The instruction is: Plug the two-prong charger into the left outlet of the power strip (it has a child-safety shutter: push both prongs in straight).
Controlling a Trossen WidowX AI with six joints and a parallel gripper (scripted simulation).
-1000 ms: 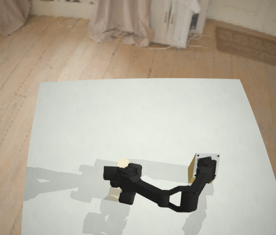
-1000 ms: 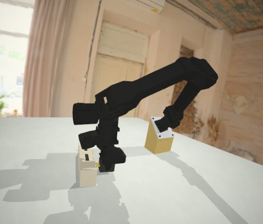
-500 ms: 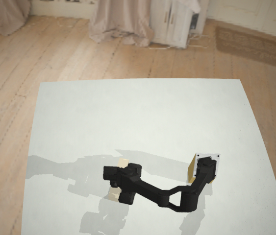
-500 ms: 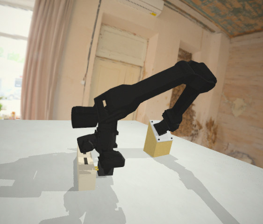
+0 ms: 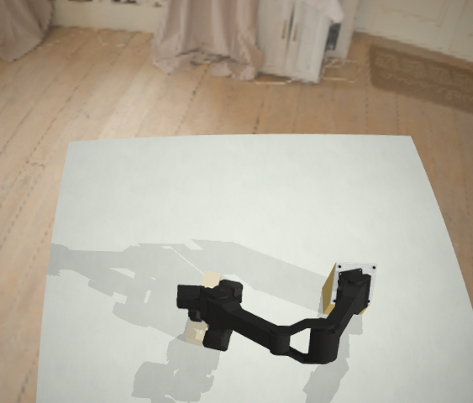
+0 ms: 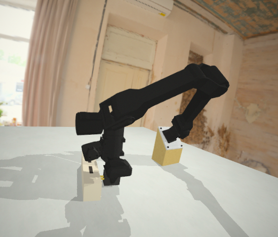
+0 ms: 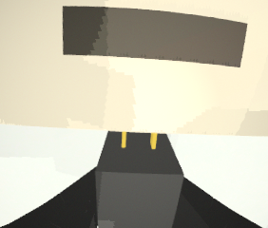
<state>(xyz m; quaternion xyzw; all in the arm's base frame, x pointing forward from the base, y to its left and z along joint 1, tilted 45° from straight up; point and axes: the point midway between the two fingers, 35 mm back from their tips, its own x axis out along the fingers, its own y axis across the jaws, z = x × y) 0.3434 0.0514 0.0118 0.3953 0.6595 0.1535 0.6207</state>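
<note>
The dark grey charger lies 1 cm ahead of my gripper tip and 1 cm above it.
</note>
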